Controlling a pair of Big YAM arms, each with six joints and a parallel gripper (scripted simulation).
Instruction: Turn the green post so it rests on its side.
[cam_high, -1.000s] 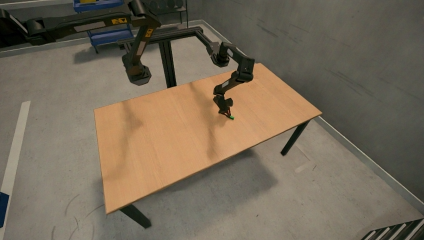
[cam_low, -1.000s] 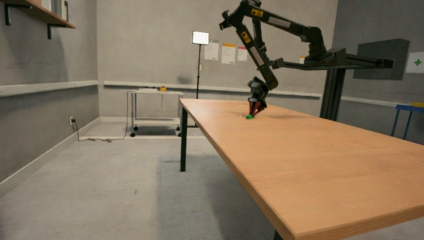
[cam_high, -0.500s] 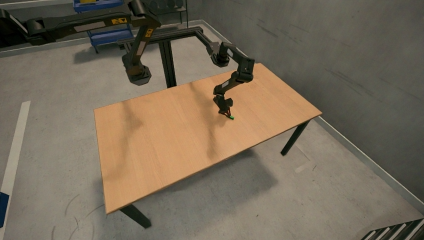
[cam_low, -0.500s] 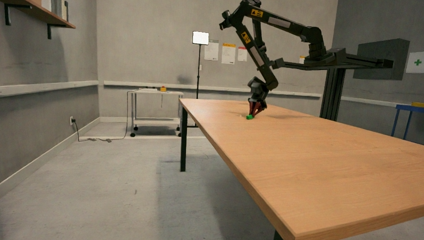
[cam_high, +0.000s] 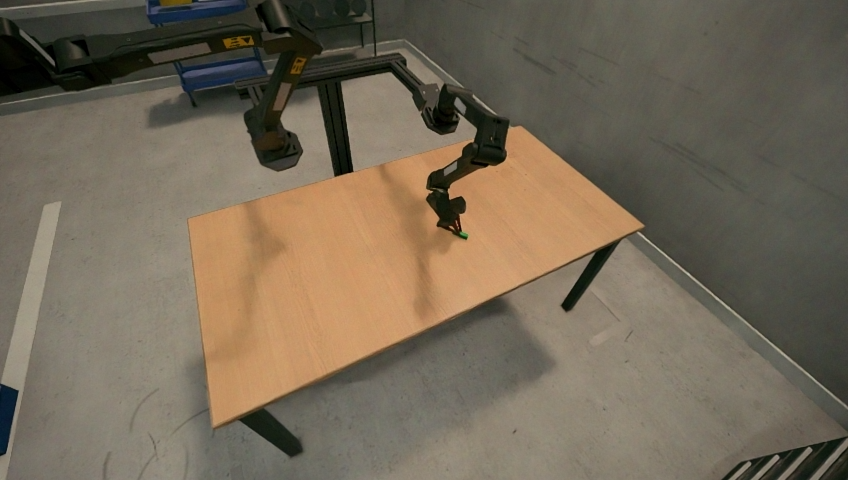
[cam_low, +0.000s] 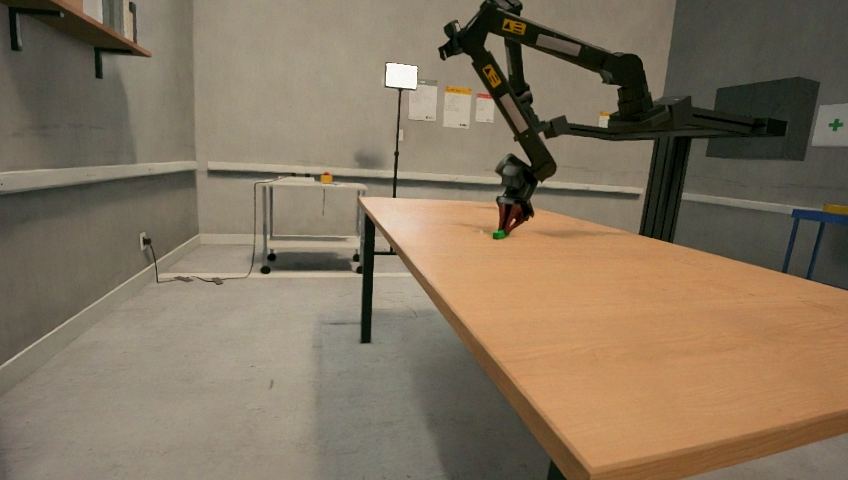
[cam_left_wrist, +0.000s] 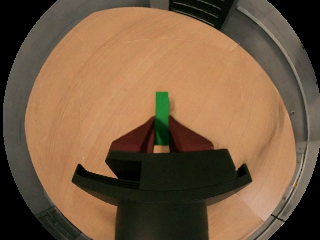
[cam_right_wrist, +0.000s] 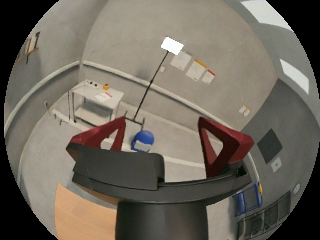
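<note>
My left gripper is now 10 mm to the right of the green post, 10 mm short of it and 10 mm above it.
</note>
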